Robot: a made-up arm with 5 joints.
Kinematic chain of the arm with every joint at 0, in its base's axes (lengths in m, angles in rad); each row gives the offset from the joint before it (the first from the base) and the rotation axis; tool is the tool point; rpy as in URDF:
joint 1: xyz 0 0 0.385 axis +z
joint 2: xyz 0 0 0 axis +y
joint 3: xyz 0.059 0 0.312 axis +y
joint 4: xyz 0.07 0 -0.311 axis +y
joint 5: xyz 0.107 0 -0.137 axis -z
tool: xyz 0 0 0 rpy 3.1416 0 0
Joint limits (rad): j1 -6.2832..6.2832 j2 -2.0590..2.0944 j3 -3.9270..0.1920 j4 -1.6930..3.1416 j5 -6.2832..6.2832
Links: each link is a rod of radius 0.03 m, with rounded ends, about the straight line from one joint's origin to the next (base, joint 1, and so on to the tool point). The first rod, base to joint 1, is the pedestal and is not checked.
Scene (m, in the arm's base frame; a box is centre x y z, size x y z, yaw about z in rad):
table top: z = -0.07
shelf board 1: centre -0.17 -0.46 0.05 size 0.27 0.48 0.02 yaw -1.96
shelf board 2: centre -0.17 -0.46 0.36 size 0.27 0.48 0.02 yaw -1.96
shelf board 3: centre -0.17 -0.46 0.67 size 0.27 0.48 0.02 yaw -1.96
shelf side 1: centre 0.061 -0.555 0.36 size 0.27 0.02 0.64 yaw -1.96
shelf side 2: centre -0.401 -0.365 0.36 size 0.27 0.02 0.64 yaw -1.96
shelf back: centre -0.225 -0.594 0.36 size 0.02 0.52 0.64 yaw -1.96
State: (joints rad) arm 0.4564 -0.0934 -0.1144 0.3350 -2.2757
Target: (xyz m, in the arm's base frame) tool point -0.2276 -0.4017 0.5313
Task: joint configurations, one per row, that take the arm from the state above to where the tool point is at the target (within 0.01 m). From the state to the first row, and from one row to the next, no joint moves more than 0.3 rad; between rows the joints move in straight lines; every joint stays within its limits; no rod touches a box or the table.
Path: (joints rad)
1: 0.1723 -0.1404 -0.1524 0.2953 -2.2489
2: -0.1118 -0.1875 -0.1904 0.2556 -2.2220
3: -0.3959 -0.2345 -0.2285 0.2158 -2.1952
4: -0.6800 -0.2815 -0.2665 0.1761 -2.1683
5: -0.9641 -0.3286 -0.3045 0.1364 -2.1415
6: -1.2482 -0.3756 -0.3425 0.0967 -2.1146
7: -1.5323 -0.4226 -0.3805 0.0569 -2.0878
8: -1.8093 -0.2978 -0.5504 0.1103 -2.1817
9: -2.0863 -0.1730 -0.7204 0.1637 -2.2757

